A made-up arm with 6 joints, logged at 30 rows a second.
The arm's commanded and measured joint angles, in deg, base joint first. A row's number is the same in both.
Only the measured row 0 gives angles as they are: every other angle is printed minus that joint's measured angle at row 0.
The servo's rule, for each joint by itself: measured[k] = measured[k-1] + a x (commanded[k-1-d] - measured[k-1]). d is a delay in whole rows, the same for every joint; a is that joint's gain. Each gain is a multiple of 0.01, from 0.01 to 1. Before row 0 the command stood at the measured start. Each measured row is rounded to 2 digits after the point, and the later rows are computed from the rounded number. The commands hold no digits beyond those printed.
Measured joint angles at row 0: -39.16, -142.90, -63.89, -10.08, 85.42, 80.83
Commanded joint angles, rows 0 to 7: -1.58, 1.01, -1.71, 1.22, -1.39, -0.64; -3.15, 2.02, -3.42, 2.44, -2.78, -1.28; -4.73, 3.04, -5.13, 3.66, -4.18, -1.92; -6.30, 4.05, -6.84, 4.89, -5.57, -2.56; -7.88, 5.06, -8.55, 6.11, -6.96, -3.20; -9.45, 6.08, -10.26, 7.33, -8.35, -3.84; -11.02, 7.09, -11.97, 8.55, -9.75, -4.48; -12.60, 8.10, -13.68, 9.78, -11.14, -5.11
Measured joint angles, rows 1 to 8: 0.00, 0.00, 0.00, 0.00, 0.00, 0.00; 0.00, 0.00, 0.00, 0.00, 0.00, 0.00; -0.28, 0.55, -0.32, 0.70, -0.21, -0.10; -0.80, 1.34, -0.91, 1.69, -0.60, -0.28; -1.51, 2.26, -1.71, 2.81, -1.14, -0.53; -2.37, 3.23, -2.68, 4.00, -1.80, -0.83; -3.36, 4.22, -3.80, 5.20, -2.57, -1.19; -4.46, 5.22, -5.03, 6.41, -3.44, -1.59
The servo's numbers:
d 2
a 0.18 0.54 0.19 0.57 0.15 0.15

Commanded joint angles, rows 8 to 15: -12.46, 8.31, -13.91, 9.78, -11.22, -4.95; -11.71, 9.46, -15.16, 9.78, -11.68, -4.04; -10.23, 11.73, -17.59, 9.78, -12.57, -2.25; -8.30, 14.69, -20.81, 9.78, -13.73, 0.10; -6.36, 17.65, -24.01, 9.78, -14.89, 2.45; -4.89, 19.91, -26.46, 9.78, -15.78, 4.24; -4.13, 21.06, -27.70, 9.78, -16.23, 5.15; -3.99, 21.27, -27.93, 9.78, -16.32, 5.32
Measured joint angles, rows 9 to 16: -5.64, 6.23, -6.35, 7.63, -4.39, -2.02; -6.89, 7.24, -7.74, 8.86, -5.40, -2.48; -7.89, 7.82, -8.91, 9.38, -6.27, -2.85; -8.58, 8.71, -10.10, 9.61, -7.08, -3.03; -8.88, 10.34, -11.52, 9.71, -7.90, -2.91; -8.78, 12.69, -13.29, 9.75, -8.77, -2.46; -8.34, 15.37, -15.33, 9.77, -9.69, -1.72; -7.72, 17.82, -17.44, 9.78, -10.60, -0.83
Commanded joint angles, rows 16 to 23: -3.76, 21.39, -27.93, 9.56, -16.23, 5.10; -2.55, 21.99, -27.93, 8.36, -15.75, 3.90; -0.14, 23.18, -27.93, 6.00, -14.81, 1.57; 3.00, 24.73, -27.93, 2.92, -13.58, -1.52; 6.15, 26.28, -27.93, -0.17, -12.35, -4.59; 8.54, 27.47, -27.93, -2.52, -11.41, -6.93; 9.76, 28.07, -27.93, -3.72, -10.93, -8.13; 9.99, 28.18, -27.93, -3.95, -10.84, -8.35
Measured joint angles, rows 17 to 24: -7.07, 19.57, -19.39, 9.78, -11.44, 0.07; -6.52, 20.49, -21.01, 9.78, -12.17, 0.86; -6.02, 20.98, -22.32, 9.65, -12.78, 1.50; -5.40, 21.53, -23.39, 8.91, -13.23, 1.86; -4.45, 22.42, -24.25, 7.25, -13.47, 1.82; -3.11, 23.67, -24.95, 4.78, -13.49, 1.32; -1.44, 25.08, -25.52, 1.96, -13.32, 0.43; 0.36, 26.37, -25.98, -0.59, -13.03, -0.67
